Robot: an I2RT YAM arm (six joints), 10 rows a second.
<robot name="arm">
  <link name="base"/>
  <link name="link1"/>
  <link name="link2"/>
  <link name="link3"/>
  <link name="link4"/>
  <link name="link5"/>
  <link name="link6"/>
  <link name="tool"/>
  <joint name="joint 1" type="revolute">
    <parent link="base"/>
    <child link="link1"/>
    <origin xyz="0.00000 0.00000 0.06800"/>
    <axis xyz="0 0 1"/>
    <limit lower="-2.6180" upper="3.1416"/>
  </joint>
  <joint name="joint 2" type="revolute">
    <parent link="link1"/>
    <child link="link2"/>
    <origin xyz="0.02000 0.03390 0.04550" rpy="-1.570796 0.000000 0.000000"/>
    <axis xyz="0 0 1"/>
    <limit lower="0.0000" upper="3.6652"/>
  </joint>
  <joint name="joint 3" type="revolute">
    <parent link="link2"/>
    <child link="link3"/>
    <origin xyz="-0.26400 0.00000 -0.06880" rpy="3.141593 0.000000 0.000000"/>
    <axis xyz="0 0 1"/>
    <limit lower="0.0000" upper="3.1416"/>
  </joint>
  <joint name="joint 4" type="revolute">
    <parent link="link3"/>
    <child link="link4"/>
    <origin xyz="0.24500 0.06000 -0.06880"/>
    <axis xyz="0 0 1"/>
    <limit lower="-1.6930" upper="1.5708"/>
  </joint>
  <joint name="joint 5" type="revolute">
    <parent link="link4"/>
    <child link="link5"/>
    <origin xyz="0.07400 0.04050 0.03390" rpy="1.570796 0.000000 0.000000"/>
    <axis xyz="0 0 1"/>
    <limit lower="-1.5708" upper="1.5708"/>
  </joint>
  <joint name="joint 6" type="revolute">
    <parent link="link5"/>
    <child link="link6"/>
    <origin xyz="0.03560 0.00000 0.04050" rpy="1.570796 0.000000 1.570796"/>
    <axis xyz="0 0 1"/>
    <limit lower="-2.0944" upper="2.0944"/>
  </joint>
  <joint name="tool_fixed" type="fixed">
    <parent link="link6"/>
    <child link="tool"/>
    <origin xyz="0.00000 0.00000 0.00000" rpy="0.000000 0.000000 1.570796"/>
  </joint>
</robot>
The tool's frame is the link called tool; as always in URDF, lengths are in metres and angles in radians.
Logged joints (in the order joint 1, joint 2, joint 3, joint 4, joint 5, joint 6), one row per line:
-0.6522 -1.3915 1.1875 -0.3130 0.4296 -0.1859
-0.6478 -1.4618 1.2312 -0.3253 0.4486 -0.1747
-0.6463 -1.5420 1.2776 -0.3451 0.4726 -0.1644
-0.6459 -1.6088 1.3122 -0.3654 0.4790 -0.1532
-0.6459 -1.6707 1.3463 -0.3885 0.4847 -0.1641
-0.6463 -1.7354 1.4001 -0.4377 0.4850 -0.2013
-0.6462 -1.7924 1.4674 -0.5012 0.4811 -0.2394
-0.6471 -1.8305 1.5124 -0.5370 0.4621 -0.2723
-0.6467 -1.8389 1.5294 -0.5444 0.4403 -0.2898
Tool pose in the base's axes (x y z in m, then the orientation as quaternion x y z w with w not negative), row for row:
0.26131 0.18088 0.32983 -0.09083 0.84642 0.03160 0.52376
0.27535 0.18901 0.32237 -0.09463 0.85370 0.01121 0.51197
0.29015 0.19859 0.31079 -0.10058 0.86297 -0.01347 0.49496
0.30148 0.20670 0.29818 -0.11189 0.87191 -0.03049 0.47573
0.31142 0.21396 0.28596 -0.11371 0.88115 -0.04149 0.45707
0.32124 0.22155 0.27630 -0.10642 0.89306 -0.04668 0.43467
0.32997 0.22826 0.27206 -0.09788 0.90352 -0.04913 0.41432
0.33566 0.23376 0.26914 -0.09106 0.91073 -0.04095 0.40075
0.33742 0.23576 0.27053 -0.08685 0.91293 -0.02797 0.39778
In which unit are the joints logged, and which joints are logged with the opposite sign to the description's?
The joints are logged in radians. Opposite sign: joint 1, joint 2, joint 6.
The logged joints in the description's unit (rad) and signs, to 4 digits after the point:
0.6522 1.3915 1.1875 -0.3130 0.4296 0.1859
0.6478 1.4618 1.2312 -0.3253 0.4486 0.1747
0.6463 1.5420 1.2776 -0.3451 0.4726 0.1644
0.6459 1.6088 1.3122 -0.3654 0.4790 0.1532
0.6459 1.6707 1.3463 -0.3885 0.4847 0.1641
0.6463 1.7354 1.4001 -0.4377 0.4850 0.2013
0.6462 1.7924 1.4674 -0.5012 0.4811 0.2394
0.6471 1.8305 1.5124 -0.5370 0.4621 0.2723
0.6467 1.8389 1.5294 -0.5444 0.4403 0.2898

